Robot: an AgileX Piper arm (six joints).
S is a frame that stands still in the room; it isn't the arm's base.
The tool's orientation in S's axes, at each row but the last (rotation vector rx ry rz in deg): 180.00 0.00 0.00; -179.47 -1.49 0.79; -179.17 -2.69 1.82; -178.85 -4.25 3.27
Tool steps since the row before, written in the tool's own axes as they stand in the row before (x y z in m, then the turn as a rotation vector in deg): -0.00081 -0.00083 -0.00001 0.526 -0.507 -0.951; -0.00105 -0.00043 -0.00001 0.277 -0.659 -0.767; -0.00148 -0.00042 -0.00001 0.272 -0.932 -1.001; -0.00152 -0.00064 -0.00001 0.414 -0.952 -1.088
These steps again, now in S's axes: -0.00081 0.00083 0.00001 0.526 0.507 0.951; -0.00106 0.00041 0.00002 0.273 0.657 0.771; -0.00149 0.00037 0.00005 0.265 0.926 1.009; -0.00155 0.00057 0.00008 0.409 0.951 1.091
